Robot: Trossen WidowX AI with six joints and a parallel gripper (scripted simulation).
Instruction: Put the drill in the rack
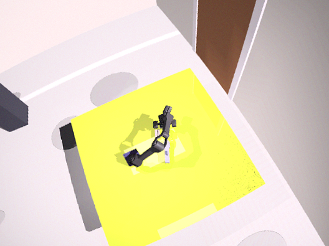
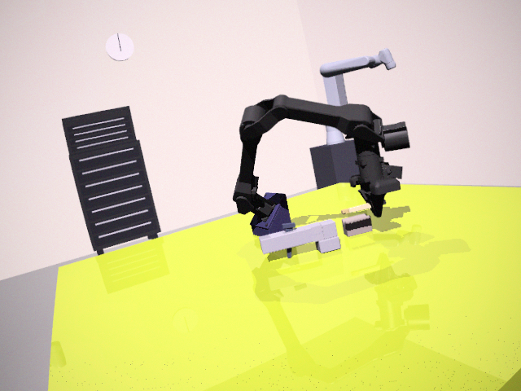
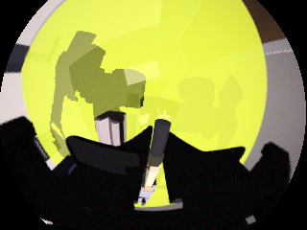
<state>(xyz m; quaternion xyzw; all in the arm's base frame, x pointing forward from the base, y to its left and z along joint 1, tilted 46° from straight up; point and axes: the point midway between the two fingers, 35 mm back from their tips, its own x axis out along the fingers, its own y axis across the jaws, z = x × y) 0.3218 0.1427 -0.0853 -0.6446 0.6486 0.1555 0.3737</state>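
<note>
My gripper tip is now 80 mm past the dark rack, 10 mm to the left of it and 30 mm above it. The rest, counted from my gripper tip: pale grey block: 60 mm behind, 190 mm to the right, 10 mm below; then dark key: 60 mm behind, 220 mm to the right.
</note>
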